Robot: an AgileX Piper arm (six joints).
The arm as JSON. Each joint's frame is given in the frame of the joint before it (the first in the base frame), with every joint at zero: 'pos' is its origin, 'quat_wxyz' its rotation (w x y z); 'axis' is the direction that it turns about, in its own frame. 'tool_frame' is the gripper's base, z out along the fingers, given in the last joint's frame.
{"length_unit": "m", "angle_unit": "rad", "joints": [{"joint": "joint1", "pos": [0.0, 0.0, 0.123], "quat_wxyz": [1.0, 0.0, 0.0, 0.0], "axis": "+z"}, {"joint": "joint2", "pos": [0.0, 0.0, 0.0], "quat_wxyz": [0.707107, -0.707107, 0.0, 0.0], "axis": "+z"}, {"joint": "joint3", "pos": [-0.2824, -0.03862, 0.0], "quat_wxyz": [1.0, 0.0, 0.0, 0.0], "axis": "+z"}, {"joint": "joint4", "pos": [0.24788, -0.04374, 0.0], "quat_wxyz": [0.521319, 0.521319, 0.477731, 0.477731], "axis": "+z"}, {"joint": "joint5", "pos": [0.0, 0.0, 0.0], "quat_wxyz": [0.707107, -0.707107, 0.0, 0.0], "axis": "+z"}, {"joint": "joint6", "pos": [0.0, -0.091, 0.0], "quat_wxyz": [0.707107, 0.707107, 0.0, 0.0], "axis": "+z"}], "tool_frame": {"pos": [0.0, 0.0, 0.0], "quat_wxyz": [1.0, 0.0, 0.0, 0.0]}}
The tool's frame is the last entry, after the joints.
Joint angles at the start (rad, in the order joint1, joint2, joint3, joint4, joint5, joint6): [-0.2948 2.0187 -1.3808 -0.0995 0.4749 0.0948]
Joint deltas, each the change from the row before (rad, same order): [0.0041 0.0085 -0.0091 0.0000 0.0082 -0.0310]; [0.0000 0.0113 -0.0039 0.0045 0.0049 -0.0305]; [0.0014 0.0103 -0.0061 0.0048 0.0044 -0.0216]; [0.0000 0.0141 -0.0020 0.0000 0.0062 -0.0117]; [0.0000 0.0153 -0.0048 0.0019 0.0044 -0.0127]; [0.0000 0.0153 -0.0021 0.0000 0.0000 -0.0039]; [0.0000 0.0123 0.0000 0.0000 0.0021 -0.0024]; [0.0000 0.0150 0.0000 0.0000 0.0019 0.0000]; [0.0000 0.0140 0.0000 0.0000 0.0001 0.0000]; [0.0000 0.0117 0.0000 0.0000 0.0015 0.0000]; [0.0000 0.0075 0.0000 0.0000 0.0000 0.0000]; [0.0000 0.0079 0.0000 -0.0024 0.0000 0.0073]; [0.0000 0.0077 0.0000 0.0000 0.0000 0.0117]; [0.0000 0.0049 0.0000 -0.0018 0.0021 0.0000]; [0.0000 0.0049 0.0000 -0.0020 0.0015 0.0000]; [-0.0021 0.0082 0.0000 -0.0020 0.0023 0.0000]
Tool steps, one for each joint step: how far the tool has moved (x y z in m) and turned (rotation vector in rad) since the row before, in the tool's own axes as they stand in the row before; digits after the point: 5 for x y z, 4 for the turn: [-0.00046 0.00180 0.00204 -0.0015 0.0074 -0.0345]; [0.00135 0.00037 0.00391 -0.0021 0.0124 -0.0269]; [0.00040 0.00094 0.00320 -0.0031 0.0085 -0.0188]; [0.00252 0.00035 0.00528 -0.0009 0.0183 -0.0122]; [0.00171 0.00042 0.00539 -0.0018 0.0148 -0.0115]; [0.00211 0.00044 0.00577 -0.0012 0.0131 -0.0045]; [0.00239 0.00042 0.00487 -0.0012 0.0143 -0.0029]; [0.00285 0.00052 0.00594 -0.0015 0.0168 -0.0006]; [0.00249 0.00048 0.00555 -0.0013 0.0140 -0.0006]; [0.00221 0.00040 0.00464 -0.0012 0.0131 -0.0005]; [0.00132 0.00026 0.00298 -0.0007 0.0075 -0.0003]; [0.00139 0.00016 0.00314 0.0004 0.0079 0.0049]; [0.00135 0.00026 0.00306 -0.0007 0.0077 0.0114]; [0.00105 0.00007 0.00195 0.0005 0.0070 -0.0018]; [0.00099 0.00007 0.00195 0.0006 0.0064 -0.0020]; [0.00173 -0.00073 0.00329 0.0011 0.0106 -0.0002]
